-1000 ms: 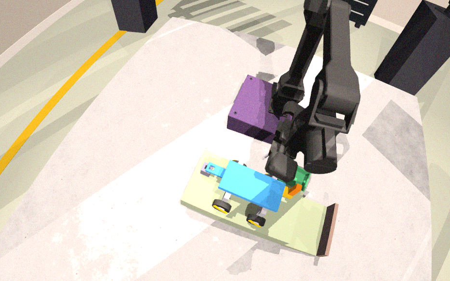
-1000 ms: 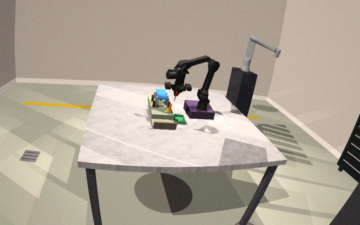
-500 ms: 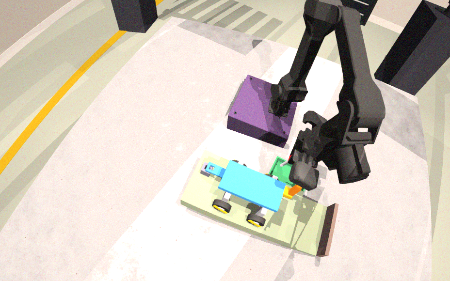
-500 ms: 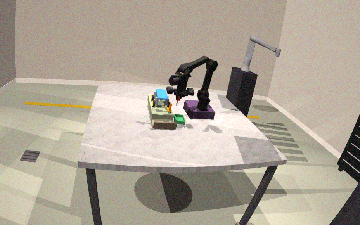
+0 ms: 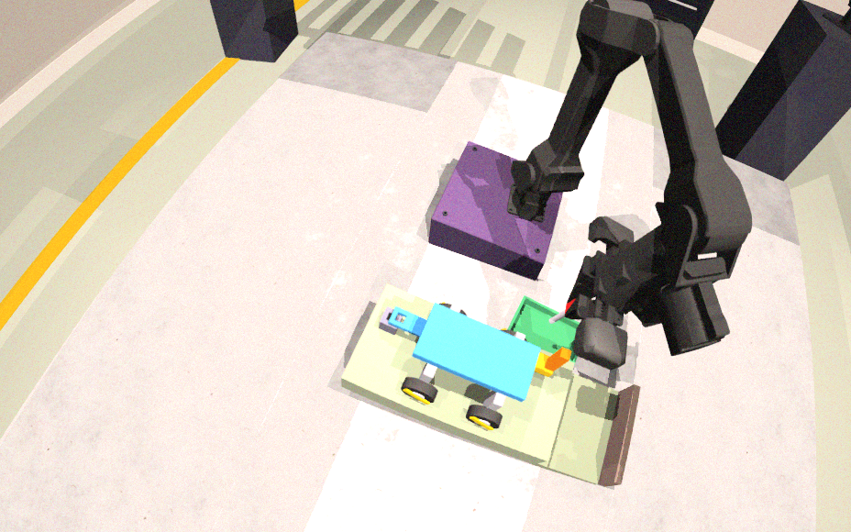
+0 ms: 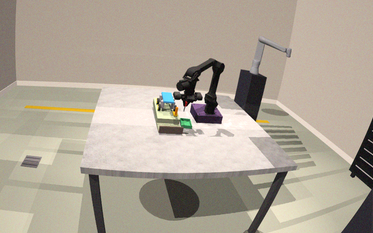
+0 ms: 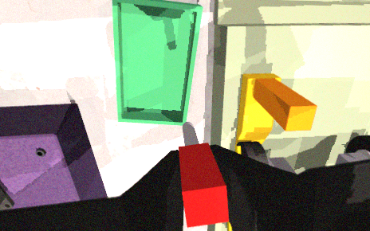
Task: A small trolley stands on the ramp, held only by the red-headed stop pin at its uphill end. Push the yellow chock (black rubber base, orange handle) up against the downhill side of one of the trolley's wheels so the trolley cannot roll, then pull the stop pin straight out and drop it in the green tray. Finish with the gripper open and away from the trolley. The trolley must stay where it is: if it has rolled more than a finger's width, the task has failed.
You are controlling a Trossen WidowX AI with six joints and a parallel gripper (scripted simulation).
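Right now my gripper tip is right at the red-headed stop pin. Also, from my gripper tip: blue trolley 12 cm to the right, 9 cm ahead, 2 cm below; then pale green ramp 12 cm to the right, 9 cm below, 9 cm ahead; then yellow chock 5 cm below, 5 cm ahead, 2 cm to the right.
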